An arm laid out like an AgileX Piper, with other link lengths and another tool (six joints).
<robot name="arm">
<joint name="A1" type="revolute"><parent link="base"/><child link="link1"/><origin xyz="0.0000 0.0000 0.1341" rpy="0.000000 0.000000 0.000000"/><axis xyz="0 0 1"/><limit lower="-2.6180" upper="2.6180"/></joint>
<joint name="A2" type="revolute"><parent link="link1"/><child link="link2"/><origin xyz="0.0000 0.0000 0.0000" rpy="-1.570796 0.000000 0.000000"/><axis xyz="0 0 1"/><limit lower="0.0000" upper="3.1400"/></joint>
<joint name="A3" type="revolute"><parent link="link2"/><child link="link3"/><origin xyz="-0.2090 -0.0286 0.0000" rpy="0.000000 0.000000 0.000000"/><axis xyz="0 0 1"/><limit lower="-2.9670" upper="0.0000"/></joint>
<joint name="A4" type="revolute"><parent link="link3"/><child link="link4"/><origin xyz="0.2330 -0.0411 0.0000" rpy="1.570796 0.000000 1.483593"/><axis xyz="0 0 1"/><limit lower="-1.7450" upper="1.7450"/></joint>
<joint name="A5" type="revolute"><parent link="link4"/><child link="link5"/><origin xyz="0.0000 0.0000 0.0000" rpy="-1.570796 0.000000 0.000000"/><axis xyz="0 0 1"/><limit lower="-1.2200" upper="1.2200"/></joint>
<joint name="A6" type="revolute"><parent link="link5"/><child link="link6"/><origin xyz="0.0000 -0.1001 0.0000" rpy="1.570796 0.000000 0.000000"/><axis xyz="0 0 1"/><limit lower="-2.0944" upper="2.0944"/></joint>
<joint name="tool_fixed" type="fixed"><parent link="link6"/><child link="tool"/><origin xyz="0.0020 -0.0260 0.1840" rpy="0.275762 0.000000 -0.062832"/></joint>
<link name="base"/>
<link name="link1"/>
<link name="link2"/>
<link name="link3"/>
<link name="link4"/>
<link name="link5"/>
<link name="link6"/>
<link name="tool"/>
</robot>
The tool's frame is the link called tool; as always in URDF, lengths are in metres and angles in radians.
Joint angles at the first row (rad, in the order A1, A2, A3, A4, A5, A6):
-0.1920, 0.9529, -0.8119, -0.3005, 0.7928, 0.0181
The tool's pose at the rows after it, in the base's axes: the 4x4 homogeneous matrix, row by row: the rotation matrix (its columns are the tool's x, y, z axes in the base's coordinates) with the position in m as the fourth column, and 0 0 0 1 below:
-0.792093 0.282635 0.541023 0.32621; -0.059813 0.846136 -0.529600 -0.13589; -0.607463 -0.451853 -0.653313 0.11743; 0 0 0 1
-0.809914 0.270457 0.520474 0.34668; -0.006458 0.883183 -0.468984 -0.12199; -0.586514 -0.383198 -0.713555 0.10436; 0 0 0 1
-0.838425 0.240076 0.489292 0.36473; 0.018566 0.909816 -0.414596 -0.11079; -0.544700 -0.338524 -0.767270 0.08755; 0 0 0 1
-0.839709 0.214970 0.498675 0.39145; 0.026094 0.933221 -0.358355 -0.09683; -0.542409 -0.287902 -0.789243 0.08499; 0 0 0 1
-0.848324 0.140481 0.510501 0.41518; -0.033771 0.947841 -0.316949 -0.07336; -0.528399 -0.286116 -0.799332 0.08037; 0 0 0 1
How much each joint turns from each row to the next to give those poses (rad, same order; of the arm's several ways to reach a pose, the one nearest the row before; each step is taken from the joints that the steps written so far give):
0.0000, 0.1390, -0.0791, 0.0675, -0.0272, 0.0000
0.0000, 0.1368, -0.1044, 0.0938, 0.0116, -0.0181
0.0000, 0.1420, -0.1069, 0.0750, 0.0241, -0.0349
0.0074, 0.1208, -0.1243, 0.0774, 0.0144, -0.0402
0.0578, 0.1063, -0.1085, 0.0144, 0.0197, -0.0218

